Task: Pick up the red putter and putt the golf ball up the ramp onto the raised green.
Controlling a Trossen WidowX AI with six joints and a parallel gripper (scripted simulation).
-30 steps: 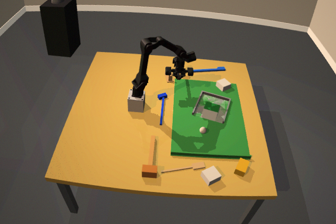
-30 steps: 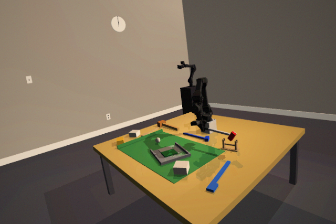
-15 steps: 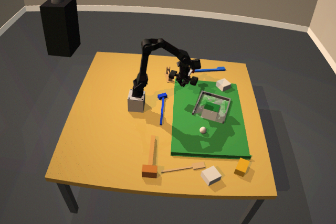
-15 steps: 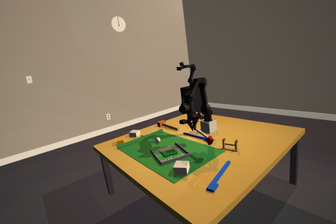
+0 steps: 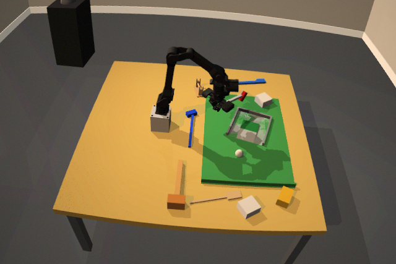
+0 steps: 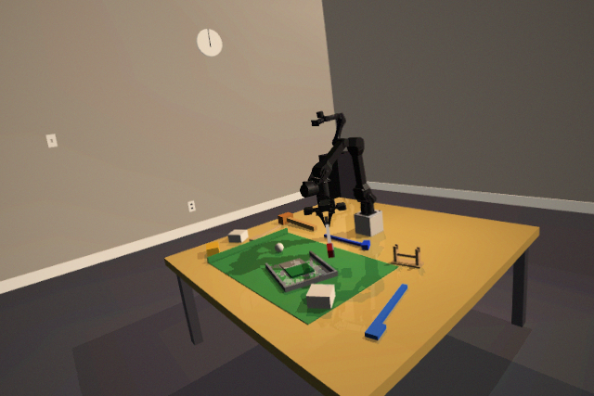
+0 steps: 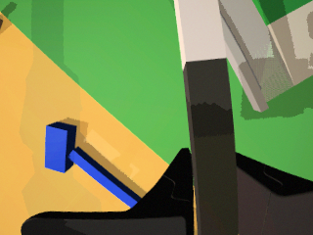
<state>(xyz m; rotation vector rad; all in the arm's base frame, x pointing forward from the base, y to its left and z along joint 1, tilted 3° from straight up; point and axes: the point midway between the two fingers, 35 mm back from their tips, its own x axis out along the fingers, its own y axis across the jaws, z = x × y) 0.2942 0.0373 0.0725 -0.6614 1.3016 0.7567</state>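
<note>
Now: gripper tip 70 mm short of the red putter, 100 mm to the right of it and 10 mm below it. Round my gripper tip: white golf ball: 150 mm ahead, 200 mm to the right, 100 mm below; blue putter: 140 mm behind, 30 mm to the right, 110 mm below; green mat: 180 mm ahead, 30 mm to the right, 120 mm below.
</note>
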